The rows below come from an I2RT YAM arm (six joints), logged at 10 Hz.
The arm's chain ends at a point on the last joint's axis. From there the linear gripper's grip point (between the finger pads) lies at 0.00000 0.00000 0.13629 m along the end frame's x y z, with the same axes.
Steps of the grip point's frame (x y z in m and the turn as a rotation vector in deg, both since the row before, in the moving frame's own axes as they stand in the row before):
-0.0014, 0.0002, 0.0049, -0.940, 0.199, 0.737
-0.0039, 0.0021, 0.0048, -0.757, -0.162, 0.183
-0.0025, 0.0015, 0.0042, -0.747, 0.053, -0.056
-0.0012, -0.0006, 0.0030, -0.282, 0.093, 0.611
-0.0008, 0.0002, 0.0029, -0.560, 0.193, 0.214
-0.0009, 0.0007, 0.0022, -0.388, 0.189, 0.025
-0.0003, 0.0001, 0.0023, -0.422, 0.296, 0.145
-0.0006, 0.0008, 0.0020, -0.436, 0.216, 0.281
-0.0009, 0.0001, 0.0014, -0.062, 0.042, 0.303
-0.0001, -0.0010, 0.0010, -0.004, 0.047, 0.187
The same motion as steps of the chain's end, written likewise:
-0.0019, -0.0020, 0.0049, -0.940, 0.199, 0.737
-0.0035, 0.0003, 0.0048, -0.757, -0.162, 0.183
-0.0026, -0.0003, 0.0042, -0.747, 0.053, -0.056
-0.0014, -0.0013, 0.0030, -0.282, 0.093, 0.611
-0.0013, -0.0011, 0.0029, -0.560, 0.193, 0.214
-0.0013, -0.0002, 0.0022, -0.388, 0.189, 0.025
-0.0010, -0.0009, 0.0023, -0.422, 0.296, 0.145
-0.0011, -0.0002, 0.0020, -0.436, 0.216, 0.281
-0.0010, 0.0000, 0.0014, -0.062, 0.042, 0.303
-0.0002, -0.0010, 0.0010, -0.004, 0.047, 0.187

